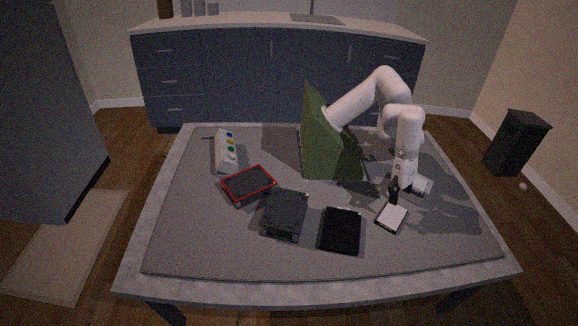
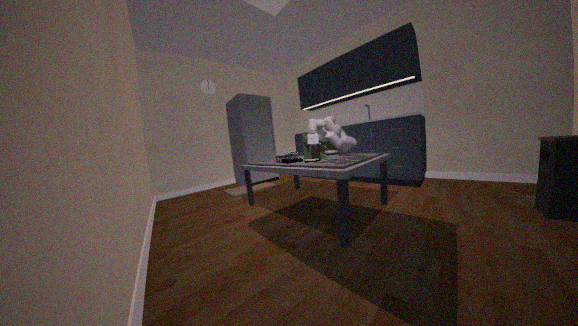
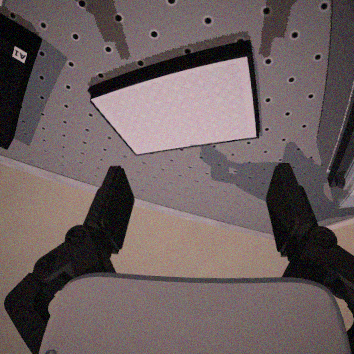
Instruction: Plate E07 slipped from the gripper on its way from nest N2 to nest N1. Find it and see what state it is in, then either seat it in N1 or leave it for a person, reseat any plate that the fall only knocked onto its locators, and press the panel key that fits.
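Frame: origin at the arm's base, x ahead, y left, z up, level; millimetres.
Seen in the pictures: gripper, between the fingertips: (image 1: pixel 399 197) (image 2: pixel 313 151) (image 3: pixel 198 181); arm's base, origin of its link: (image 1: pixel 331 120).
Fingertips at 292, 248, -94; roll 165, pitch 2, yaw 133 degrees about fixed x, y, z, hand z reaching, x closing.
Note:
Pixels of each thing's middle, then the offset from my fingertips to it, as dx, dy, dz. Level surfaces: height alone.
- flat slab with a white top, middle of its body: (image 3: pixel 177 110) (image 1: pixel 392 216) +21, -7, -72
- black rectangular block, middle of its body: (image 1: pixel 341 229) +100, -195, -66
- dark plate-like unit, middle of its body: (image 1: pixel 284 213) +72, -378, -45
- dark unit, middle of its body: (image 1: pixel 248 185) -43, -521, -56
- button panel, middle of its body: (image 1: pixel 225 150) -201, -651, -37
- perforated board, height of its surface: dz -79
My gripper (image 1: pixel 394 192) (image 3: pixel 198 181) is open and empty, above the board near a flat slab with a white top (image 1: pixel 391 216) (image 3: pixel 182 107) and dark sides. A black rectangular block (image 1: pixel 340 231) (image 3: pixel 15 85) lies left of the slab; its small tag appears to read A1. A dark plate-like unit (image 1: pixel 284 210) stands further left. Another dark unit (image 1: pixel 248 183), outlined in red, stands behind it to the left. The button panel (image 1: pixel 226 155) has blue, yellow, green and white keys. No E07, N1 or N2 label is readable, so I cannot tell which piece is plate E07.
A green wedge-shaped mount (image 1: pixel 320 145) carries the arm at the back of the perforated board (image 1: pixel 200 250). A white cylindrical object (image 1: pixel 422 185) lies just behind and right of the gripper, partly hidden by the arm. The table (image 1: pixel 320 295) (image 2: pixel 300 170) has a pale rim.

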